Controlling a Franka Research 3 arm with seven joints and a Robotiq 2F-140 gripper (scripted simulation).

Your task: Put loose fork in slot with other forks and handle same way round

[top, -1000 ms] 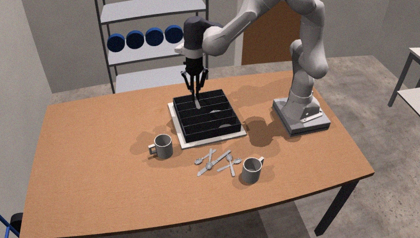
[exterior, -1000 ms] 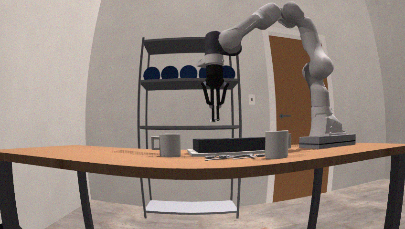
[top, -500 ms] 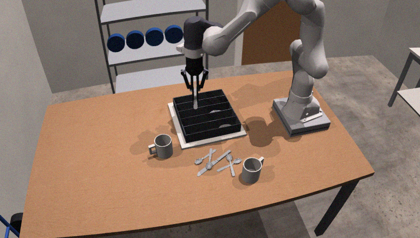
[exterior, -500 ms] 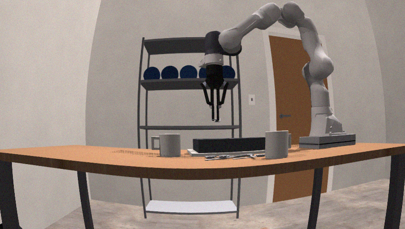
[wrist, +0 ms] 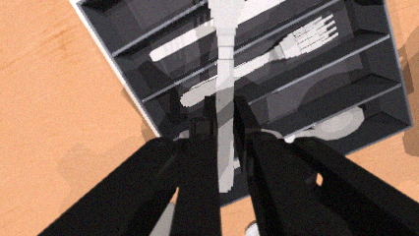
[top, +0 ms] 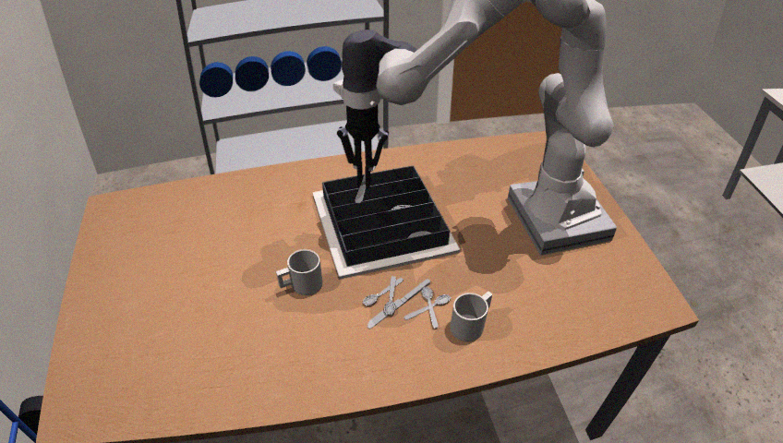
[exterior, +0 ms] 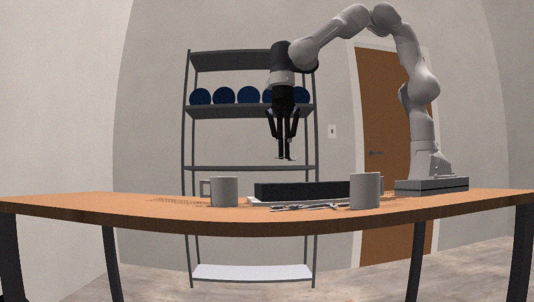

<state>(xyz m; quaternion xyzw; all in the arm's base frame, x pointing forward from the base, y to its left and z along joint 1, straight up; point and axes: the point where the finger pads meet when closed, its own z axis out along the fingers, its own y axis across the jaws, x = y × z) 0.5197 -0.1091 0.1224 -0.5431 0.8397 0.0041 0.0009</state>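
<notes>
My hand is 140 mm above the black cutlery tray and 50 mm past it. Also, from my hand: small spoon 160 mm below, 120 mm to the right, 70 mm behind; grey mug 190 mm ahead, 180 mm to the left, 140 mm below.
</notes>
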